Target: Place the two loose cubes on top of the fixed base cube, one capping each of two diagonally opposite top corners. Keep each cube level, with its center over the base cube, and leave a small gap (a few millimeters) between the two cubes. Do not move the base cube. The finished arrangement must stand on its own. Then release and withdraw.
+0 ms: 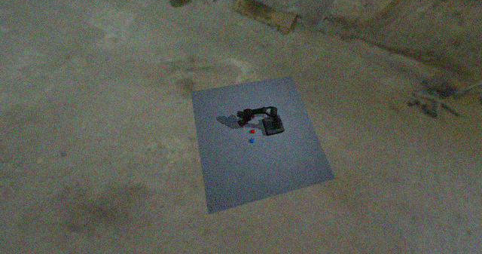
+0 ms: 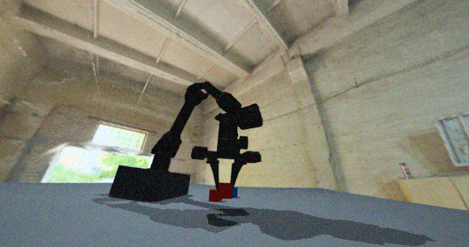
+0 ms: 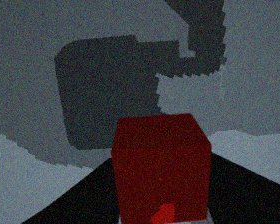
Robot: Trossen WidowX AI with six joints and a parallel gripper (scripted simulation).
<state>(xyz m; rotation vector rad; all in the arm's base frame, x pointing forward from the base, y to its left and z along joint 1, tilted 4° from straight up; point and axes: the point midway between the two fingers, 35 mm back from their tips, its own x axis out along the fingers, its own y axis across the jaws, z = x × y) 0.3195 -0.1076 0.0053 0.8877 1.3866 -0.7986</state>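
Now: gripper tip 21 cm to the right of the blue cube, 3 cm past it and 3 cm above it.
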